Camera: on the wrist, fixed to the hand. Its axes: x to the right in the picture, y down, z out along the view.
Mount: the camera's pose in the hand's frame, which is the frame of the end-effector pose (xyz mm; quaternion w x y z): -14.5 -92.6 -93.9 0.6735 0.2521 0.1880 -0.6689
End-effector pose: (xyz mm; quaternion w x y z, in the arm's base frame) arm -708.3 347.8 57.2 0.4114 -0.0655 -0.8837 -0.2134
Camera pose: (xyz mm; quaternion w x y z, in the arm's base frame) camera -660.2 224.8 69.9 0.3170 0.6908 -0.6155 -0.2085
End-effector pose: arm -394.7 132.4 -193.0 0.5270 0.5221 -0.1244 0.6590
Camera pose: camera -372.1 229.6 -280.5 0.6875 0.4438 0.5307 0.2208
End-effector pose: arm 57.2 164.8 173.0 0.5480 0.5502 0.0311 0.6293
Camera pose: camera 46.7 244.1 67.1 0.6455 0.3696 0.6507 0.1529
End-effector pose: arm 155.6 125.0 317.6 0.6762 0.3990 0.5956 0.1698
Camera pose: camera 41.1 88.7 261.2 0.3564 0.0089 0.8380 -0.4131
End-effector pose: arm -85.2 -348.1 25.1 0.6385 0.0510 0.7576 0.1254
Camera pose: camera -167.0 -452.5 29.7 0.3586 -0.3350 0.6960 -0.5241
